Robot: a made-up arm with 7 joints. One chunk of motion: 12 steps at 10 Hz.
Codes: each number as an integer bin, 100 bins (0 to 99) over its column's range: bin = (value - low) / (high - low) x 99, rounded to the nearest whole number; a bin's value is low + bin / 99 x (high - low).
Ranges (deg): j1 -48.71..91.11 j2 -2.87..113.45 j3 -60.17..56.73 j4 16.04..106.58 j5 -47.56..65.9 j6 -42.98..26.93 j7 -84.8..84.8
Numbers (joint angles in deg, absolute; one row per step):
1: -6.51 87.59 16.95 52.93 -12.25 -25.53 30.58
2: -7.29 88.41 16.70 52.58 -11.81 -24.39 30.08
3: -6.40 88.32 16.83 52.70 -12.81 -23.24 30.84
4: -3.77 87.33 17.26 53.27 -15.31 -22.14 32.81
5: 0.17 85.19 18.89 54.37 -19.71 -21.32 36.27
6: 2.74 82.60 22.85 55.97 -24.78 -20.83 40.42
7: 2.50 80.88 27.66 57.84 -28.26 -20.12 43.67
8: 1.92 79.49 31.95 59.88 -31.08 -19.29 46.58
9: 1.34 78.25 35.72 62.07 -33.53 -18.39 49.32
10: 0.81 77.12 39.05 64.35 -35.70 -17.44 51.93
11: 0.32 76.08 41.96 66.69 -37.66 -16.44 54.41
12: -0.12 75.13 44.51 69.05 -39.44 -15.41 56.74
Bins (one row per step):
1: 30 77 65 40 31 25 67
2: 29 78 65 40 31 26 67
3: 30 78 65 40 30 28 68
4: 32 77 66 41 28 30 69
5: 35 75 67 42 24 31 71
6: 36 73 70 44 20 31 73
7: 36 71 74 46 17 32 75
8: 36 70 78 48 14 34 77
9: 35 69 81 50 12 35 78
10: 35 68 84 53 10 36 80
11: 35 67 86 55 9 38 81
12: 34 66 89 58 7 39 83

